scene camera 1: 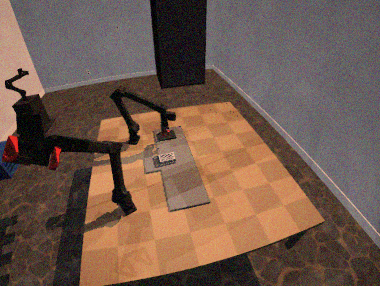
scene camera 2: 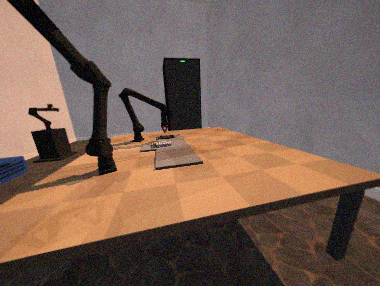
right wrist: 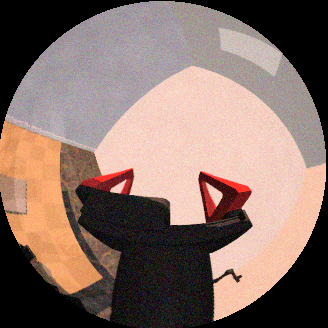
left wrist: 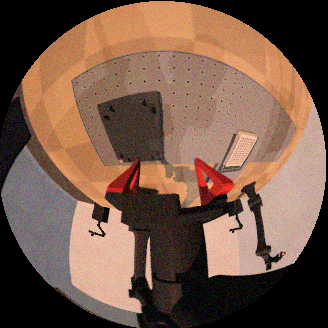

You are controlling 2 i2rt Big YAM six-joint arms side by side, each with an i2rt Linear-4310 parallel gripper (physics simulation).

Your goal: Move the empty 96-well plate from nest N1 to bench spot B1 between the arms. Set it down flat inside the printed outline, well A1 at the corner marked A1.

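Pixels of known places: left gripper, fingertip midpoint: point(scene camera 1: 165, 134) point(scene camera 2: 165, 131) point(left wrist: 168, 160); right gripper, fingertip midpoint: point(scene camera 1: 38, 160) point(right wrist: 166, 173); left arm's base, origin of the base link: point(scene camera 1: 134, 140) point(scene camera 2: 138, 140) point(left wrist: 142, 191); right arm's base, origin of the base link: point(scene camera 1: 128, 206) point(scene camera 2: 107, 169) point(left wrist: 247, 185).
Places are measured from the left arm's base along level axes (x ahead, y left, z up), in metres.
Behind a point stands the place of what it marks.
Observation:
The white 96-well plate point(scene camera 1: 167, 157) @[y -0.223, x 0.367, z 0.023 m] point(scene camera 2: 161, 144) @[y -0.270, x 0.358, z 0.027 m] point(left wrist: 242, 150) @[y -0.229, x 0.368, z 0.025 m] sits on a dark base near the left side of the grey perforated board point(scene camera 1: 189, 187) @[y -0.504, x 0.578, z 0.013 m] point(scene camera 2: 177, 160) @[y -0.599, x 0.573, z 0.013 m] point(left wrist: 200, 75) @[y -0.004, x 0.458, z 0.013 m]. Labels, corner marks and a printed outline cannot be made out. My left gripper point(scene camera 1: 167, 132) @[y 0.005, x 0.309, z 0.088 m] point(scene camera 2: 164, 129) @[y 0.005, x 0.309, z 0.088 m] point(left wrist: 168, 160) @[y 0.005, x 0.309, z 0.088 m] is open and empty, pointing down low over the board's far end, by a dark flat fixture point(scene camera 1: 172, 136) @[y 0.058, x 0.360, z 0.025 m] point(left wrist: 135, 127) @[y 0.073, x 0.317, z 0.025 m] and apart from the plate. My right gripper point(scene camera 1: 31, 162) @[y -1.125, x 0.297, z 0.851 m] point(right wrist: 166, 173) @[y -1.125, x 0.297, z 0.851 m] is open and empty, raised at the left of scene camera 1, far from the plate.
The board lies on a checkered wooden table point(scene camera 1: 250, 200) @[y -0.577, x 1.009, z 0.000 m] point(scene camera 2: 250, 185) @[y -0.836, x 0.937, z 0.000 m] point(left wrist: 50, 100) @[y 0.372, x 0.365, z 0.000 m]. A tall black cabinet point(scene camera 1: 180, 45) point(scene camera 2: 182, 95) stands behind the table. A dark pedestal point(scene camera 2: 51, 144) with a small arm and a blue object point(scene camera 2: 12, 169) are at the left.

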